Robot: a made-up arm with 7 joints. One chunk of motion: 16 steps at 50 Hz.
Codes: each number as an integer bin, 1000 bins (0 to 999) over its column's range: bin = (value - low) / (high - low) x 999, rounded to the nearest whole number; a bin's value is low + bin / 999 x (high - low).
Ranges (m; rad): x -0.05..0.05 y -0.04..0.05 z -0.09..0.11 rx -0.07..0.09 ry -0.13..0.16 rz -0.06..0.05
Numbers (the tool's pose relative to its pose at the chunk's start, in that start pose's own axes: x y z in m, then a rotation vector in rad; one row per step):
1: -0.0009 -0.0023 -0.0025 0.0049 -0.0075 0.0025
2: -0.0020 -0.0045 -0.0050 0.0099 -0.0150 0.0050
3: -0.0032 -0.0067 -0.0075 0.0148 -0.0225 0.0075
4: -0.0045 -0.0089 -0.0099 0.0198 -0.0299 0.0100
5: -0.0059 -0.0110 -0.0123 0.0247 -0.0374 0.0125
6: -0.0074 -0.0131 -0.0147 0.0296 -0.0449 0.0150
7: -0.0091 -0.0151 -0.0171 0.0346 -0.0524 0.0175
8: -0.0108 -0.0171 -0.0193 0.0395 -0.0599 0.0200
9: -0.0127 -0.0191 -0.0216 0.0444 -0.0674 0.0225
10: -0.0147 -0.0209 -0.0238 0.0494 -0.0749 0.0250
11: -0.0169 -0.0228 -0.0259 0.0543 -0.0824 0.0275
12: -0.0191 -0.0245 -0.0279 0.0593 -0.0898 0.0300
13: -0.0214 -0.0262 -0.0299 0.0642 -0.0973 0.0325
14: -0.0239 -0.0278 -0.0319 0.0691 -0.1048 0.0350
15: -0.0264 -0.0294 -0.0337 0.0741 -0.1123 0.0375
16: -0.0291 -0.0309 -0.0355 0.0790 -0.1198 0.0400
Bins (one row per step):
1: 491 418 437 468 422 568
2: 480 394 425 499 396 590
3: 468 370 412 529 370 613
4: 455 345 400 561 345 636
5: 441 322 388 591 319 658
6: 426 299 376 622 293 681
7: 409 276 364 653 267 704
8: 392 254 353 684 241 727
9: 373 232 342 714 216 749
10: 353 212 331 746 190 772
11: 331 191 320 776 164 795
12: 309 172 310 807 138 817
13: 286 153 300 838 113 840
14: 261 135 290 869 87 863
15: 236 118 281 900 61 885
16: 209 101 272 930 35 908

